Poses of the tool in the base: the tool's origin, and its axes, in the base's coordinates. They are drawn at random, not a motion.
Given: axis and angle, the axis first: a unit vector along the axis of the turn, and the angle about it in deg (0 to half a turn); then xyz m.
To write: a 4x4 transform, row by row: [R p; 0 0 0 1], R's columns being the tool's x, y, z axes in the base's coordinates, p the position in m. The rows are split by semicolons. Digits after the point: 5 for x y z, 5 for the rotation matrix.
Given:
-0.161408 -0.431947 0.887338 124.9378 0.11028 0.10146 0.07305
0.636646 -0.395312 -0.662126 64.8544 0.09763 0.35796 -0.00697
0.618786 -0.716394 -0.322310 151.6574 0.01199 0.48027 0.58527
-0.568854 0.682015 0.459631 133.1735 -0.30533 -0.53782 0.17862
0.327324 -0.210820 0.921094 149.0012 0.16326 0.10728 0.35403
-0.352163 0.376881 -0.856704 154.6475 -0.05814 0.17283 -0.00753
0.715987 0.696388 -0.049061 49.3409 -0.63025 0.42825 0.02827
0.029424 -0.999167 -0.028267 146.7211 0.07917 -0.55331 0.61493
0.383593 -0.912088 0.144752 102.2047 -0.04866 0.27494 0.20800
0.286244 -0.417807 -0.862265 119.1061 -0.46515 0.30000 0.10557
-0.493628 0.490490 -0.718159 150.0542 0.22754 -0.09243 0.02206
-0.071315 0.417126 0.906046 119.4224 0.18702 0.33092 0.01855
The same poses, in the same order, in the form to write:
-0.53171 -0.61777 -0.57934 0.11028; 0.83706 -0.27926 -0.47047 0.10146; 0.12885 -0.73510 0.66560 0.07305; 0 0 0 1
0.65801 0.45464 -0.60027 0.09763; -0.74411 0.51479 -0.42579 0.35796; 0.11543 0.72684 0.67704 -0.00697; 0 0 0 1
-0.16023 -0.68043 -0.71508 0.01199; -0.98646 0.08479 0.14036 0.48027; -0.03487 0.72789 -0.68481 0.58527; 0 0 0 1
-0.13921 -0.98862 0.05702 -0.30533; -0.31822 0.09919 0.94281 -0.53782; -0.93774 0.11310 -0.32840 0.17862; 0 0 0 1
-0.65820 -0.60254 0.45136 0.16326; 0.34622 -0.77464 -0.52921 0.10728; 0.66851 -0.19206 0.71848 0.35403; 0 0 0 1
-0.66760 0.11416 0.73572 -0.05814; -0.61949 -0.63329 -0.46386 0.17283; 0.41297 -0.76545 0.49351 -0.00753; 0 0 0 1
0.83018 0.21095 0.51604 -0.63025; 0.13652 0.82054 -0.55505 0.42825; -0.54052 0.53124 0.65240 0.02827; 0 0 0 1
-0.83442 -0.03847 -0.54979 0.07917; -0.06949 0.99694 0.03571 -0.55331; 0.54673 0.06800 -0.83454 0.61493; 0 0 0 1
-0.03315 -0.56531 -0.82421 -0.04866; -0.28235 0.79637 -0.53486 0.27494; 0.95874 0.21499 -0.18602 0.20800; 0 0 0 1
-0.36464 0.57561 -0.73192 -0.46515; -0.93115 -0.22695 0.28540 0.30000; -0.00183 0.78560 0.61873 0.10557; 0 0 0 1
-0.41169 -0.09342 0.90652 0.22754; -0.81041 -0.41746 -0.41106 -0.09243; 0.41684 -0.90388 0.09615 0.02206; 0 0 0 1
-0.48366 -0.83355 0.26697 0.18702; 0.74483 -0.23178 0.62571 0.33092; -0.45968 0.50148 0.73295 0.01855; 0 0 0 1

